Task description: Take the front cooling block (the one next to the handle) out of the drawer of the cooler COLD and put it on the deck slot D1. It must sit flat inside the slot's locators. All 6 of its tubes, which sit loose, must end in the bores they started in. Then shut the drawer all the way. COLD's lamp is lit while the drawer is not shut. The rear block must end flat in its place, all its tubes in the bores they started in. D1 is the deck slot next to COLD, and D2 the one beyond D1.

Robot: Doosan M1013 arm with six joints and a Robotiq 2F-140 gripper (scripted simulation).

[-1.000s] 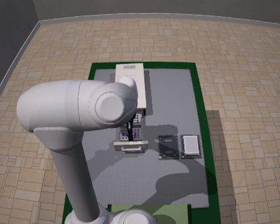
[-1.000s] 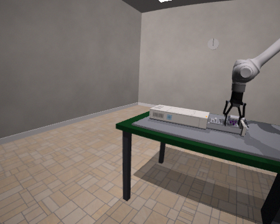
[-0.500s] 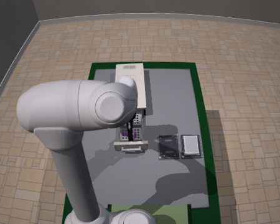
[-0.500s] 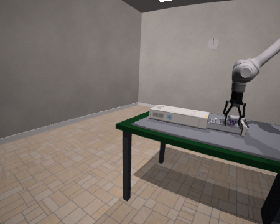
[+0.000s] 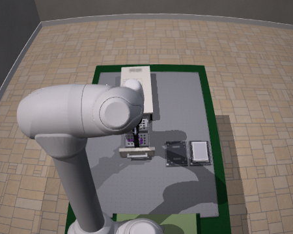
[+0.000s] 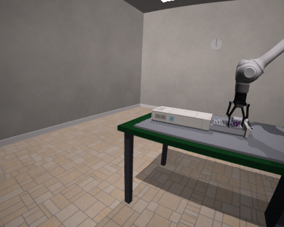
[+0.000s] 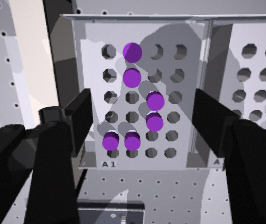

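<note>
My hand is 3 cm short of the drawer and 3 cm above it. The rest, counted from my hand: deck slot D1: 22 cm to the right, 7 cm behind, 6 cm below; cooler COLD: 21 cm ahead, 3 cm below; cooling block: 3 cm below.
</note>
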